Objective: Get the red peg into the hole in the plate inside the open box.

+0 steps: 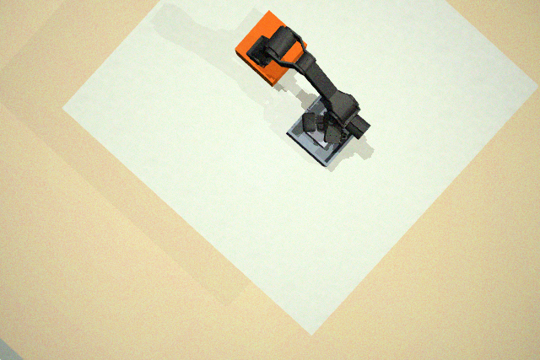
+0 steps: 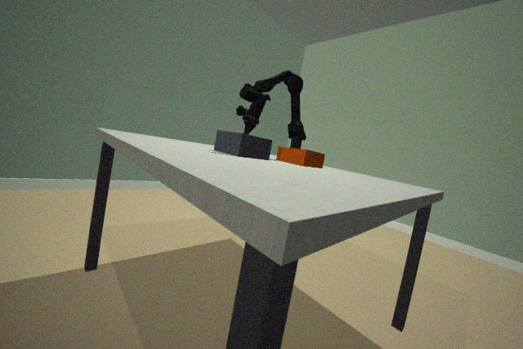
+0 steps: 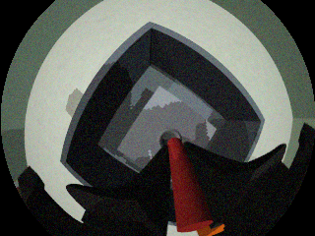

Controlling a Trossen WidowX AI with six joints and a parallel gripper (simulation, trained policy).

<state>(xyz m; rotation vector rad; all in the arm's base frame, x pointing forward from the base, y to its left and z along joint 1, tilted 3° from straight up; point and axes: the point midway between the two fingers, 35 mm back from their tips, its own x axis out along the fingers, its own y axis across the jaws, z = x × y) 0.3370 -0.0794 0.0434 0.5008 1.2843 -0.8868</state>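
The red peg lies 10 mm to the left of my gripper tip and 30 mm above it. From my gripper tip the other things lie so: pale plate 40 mm below; grey box 60 mm below.
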